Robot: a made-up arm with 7 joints.
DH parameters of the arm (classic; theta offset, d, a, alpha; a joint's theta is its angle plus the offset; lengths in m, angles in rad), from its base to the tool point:
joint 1: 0 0.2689 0 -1.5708
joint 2: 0 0 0 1.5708
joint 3: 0 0.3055 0.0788 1.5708
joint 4: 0 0 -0.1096 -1.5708
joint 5: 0 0.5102 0 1.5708
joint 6: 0 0 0.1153 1.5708
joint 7: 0 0 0 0
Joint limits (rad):
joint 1: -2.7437..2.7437
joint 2: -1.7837..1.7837
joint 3: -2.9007..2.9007
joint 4: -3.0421..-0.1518
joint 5: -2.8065..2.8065
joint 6: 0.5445..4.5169
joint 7: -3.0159..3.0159
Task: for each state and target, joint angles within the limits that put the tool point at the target. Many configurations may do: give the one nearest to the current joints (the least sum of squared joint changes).
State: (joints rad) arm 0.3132 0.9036 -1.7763 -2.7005 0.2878 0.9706 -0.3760
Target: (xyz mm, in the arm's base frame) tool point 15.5 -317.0 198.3
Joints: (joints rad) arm 0.9203 1.1367 -1.8589 -2.9387 0.2199 0.5445 -0.3760
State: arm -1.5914 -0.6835 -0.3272 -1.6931 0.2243 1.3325 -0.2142
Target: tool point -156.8 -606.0 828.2
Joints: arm -1.5258 -0.1188 -0.2754 -1.4399 0.2277 1.4691 -0.2142
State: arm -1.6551 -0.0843 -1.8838 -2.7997 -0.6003 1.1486 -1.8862
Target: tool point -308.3 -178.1 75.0
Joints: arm -1.5353 -0.5722 -1.3611 -2.8262 -0.4841 0.9598 -1.8862
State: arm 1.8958 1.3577 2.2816 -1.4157 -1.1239 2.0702 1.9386
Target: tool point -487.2 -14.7 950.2
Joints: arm 2.0478 1.1125 2.3668 -1.4845 -1.1263 2.0519 1.9386
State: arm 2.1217 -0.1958 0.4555 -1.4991 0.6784 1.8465 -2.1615
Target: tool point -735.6 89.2 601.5
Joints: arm 2.3937 0.1121 0.6840 -1.6312 0.6719 1.7982 -2.1615
